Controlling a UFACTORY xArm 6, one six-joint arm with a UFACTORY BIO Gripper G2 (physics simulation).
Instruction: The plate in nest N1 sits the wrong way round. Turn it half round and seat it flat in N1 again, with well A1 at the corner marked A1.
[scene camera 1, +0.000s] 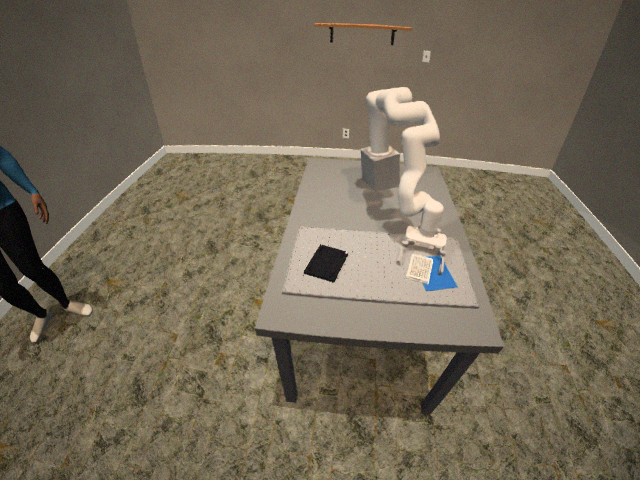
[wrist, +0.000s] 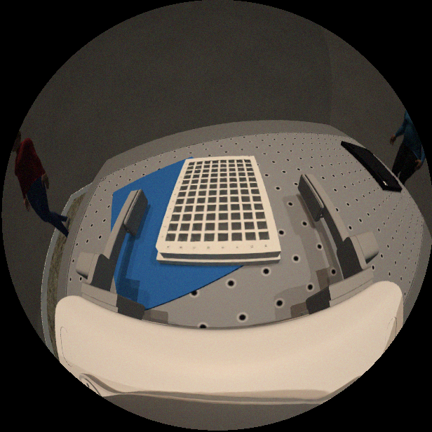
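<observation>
The off-white well plate (scene camera 1: 419, 268) (wrist: 218, 205) lies with its wells up, partly over the blue sheet (scene camera 1: 443, 280) (wrist: 172, 282) and partly over the perforated board (scene camera 1: 361, 286) (wrist: 266, 292). Small marks on its near rim in the wrist view are too small to read. My gripper (scene camera 1: 420, 267) (wrist: 223, 205) is wide open, with one finger on each side of the plate and a gap on both sides. A flat black holder (scene camera 1: 325, 263) (wrist: 371, 166), apparently the nest, lies apart from the plate. No N1 or A1 label can be read.
The board rests on the grey table (scene camera 1: 372, 322). The arm's grey base block (scene camera 1: 380, 168) stands at the table's far end. A person in a blue top (scene camera 1: 20, 232) (wrist: 411, 142) stands beside the table; another in red (wrist: 31, 175) shows at the left in the wrist view.
</observation>
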